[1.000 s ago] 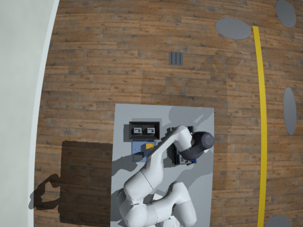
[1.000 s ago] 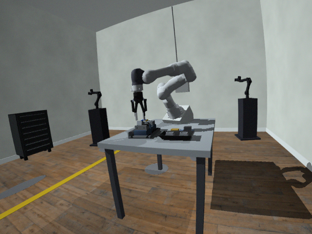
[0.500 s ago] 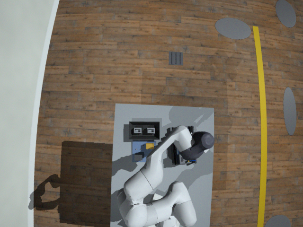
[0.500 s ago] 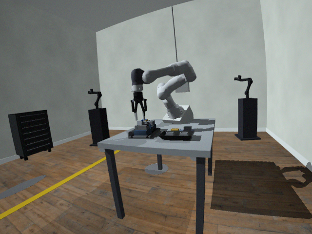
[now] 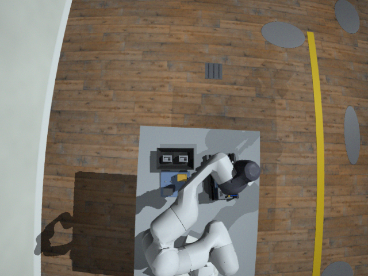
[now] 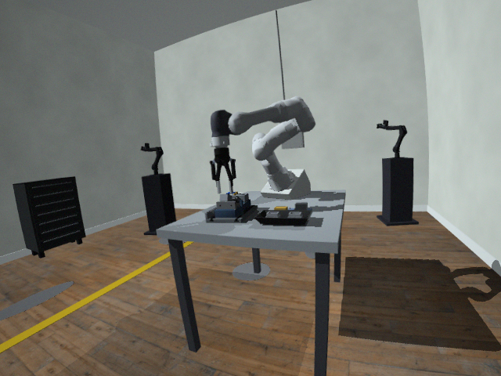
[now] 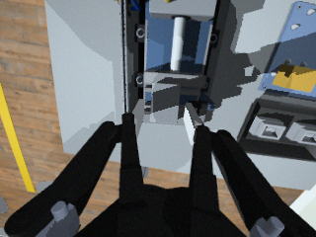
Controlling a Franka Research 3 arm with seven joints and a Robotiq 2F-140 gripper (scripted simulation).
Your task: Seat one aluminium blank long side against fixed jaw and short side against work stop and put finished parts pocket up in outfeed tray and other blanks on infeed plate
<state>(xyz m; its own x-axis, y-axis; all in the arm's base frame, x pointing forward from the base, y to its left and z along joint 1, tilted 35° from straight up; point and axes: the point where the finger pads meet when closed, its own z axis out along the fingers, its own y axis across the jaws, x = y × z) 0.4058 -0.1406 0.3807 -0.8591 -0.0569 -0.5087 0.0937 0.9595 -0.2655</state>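
The vise is 70 mm behind my hand, 20 mm to the left of it and 120 mm below it. Also, from my hand: brass blank 20 mm behind, 280 mm to the left, 140 mm below.
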